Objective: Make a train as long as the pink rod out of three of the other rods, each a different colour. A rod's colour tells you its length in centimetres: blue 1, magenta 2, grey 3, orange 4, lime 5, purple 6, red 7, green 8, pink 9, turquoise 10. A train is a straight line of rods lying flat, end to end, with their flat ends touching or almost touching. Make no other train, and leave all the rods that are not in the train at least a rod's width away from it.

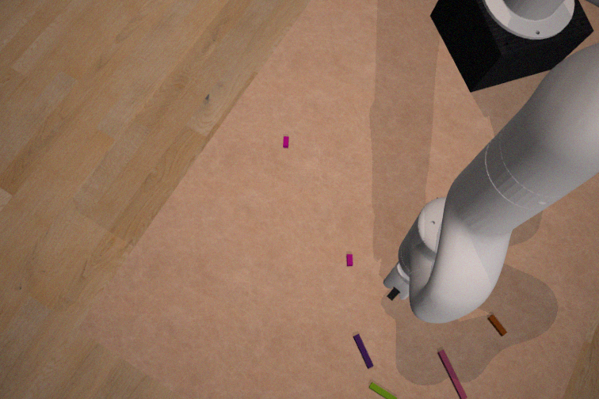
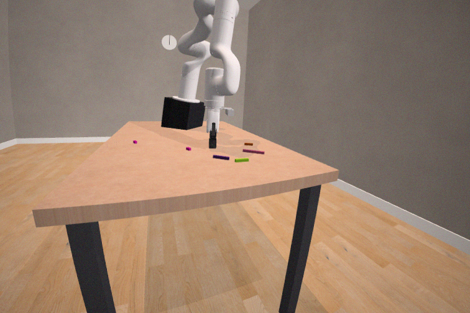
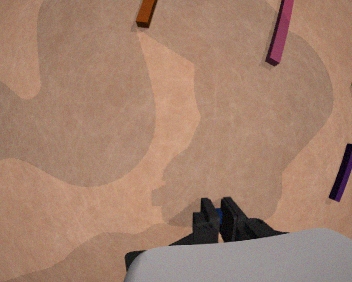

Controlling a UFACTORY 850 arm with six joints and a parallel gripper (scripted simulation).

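My gripper is now 2 cm above the blue rod. The rest, counted from my hand: purple rod: 14 cm ahead, 2 cm to the left, 2 cm below; then orange rod: 5 cm behind, 18 cm to the left, 2 cm below; then pink rod: 7 cm ahead, 16 cm to the left, 2 cm below.
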